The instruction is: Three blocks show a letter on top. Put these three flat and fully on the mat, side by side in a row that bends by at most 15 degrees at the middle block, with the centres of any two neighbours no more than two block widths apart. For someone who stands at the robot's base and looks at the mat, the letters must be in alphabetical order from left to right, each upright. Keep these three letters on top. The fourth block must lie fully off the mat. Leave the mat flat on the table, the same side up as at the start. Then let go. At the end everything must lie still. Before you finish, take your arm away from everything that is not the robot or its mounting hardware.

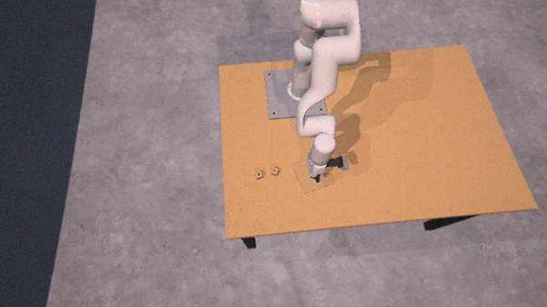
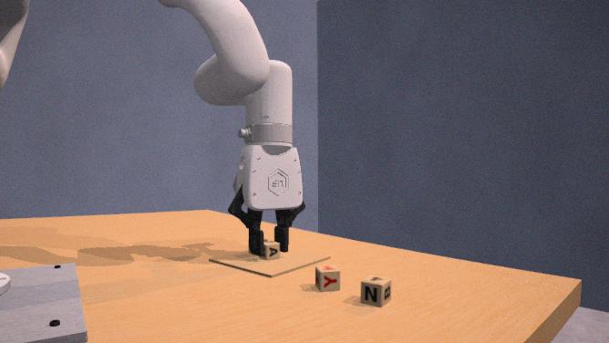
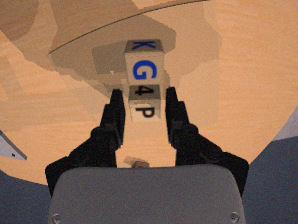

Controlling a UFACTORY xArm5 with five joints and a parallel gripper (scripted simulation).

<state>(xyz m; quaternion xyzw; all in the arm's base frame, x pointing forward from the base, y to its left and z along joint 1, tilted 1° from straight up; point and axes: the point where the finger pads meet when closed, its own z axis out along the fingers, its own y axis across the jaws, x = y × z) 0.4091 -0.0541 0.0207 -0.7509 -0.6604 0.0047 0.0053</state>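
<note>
Now: the thin tan mat 3 cm below my hand. Also, from my hand: blue-lettered block 1 cm ahead, 4 cm to the left, 2 cm below; black-lettered block 4 cm behind, 23 cm to the right, 2 cm below; red-lettered block 4 cm behind, 16 cm to the right, 2 cm below.
</note>
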